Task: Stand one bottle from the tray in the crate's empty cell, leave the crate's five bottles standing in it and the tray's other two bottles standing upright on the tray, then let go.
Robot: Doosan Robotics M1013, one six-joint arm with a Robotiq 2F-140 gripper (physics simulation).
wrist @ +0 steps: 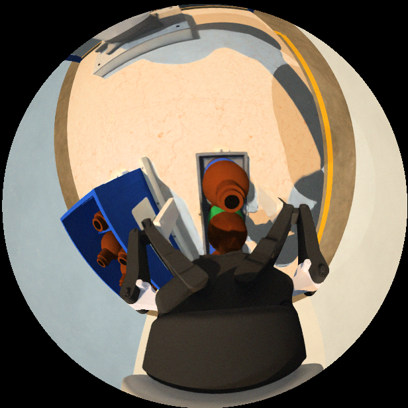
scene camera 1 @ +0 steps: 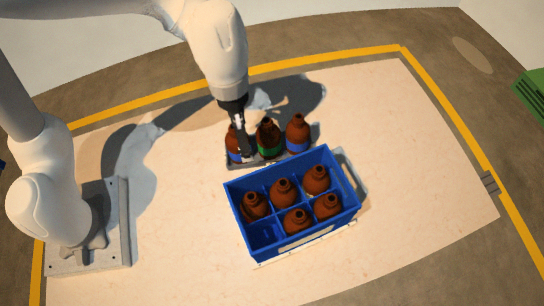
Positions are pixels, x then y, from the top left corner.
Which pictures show my gripper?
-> The wrist view and scene camera 1: all of them.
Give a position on a green-banded bottle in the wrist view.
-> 226, 232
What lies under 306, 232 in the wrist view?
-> My gripper.
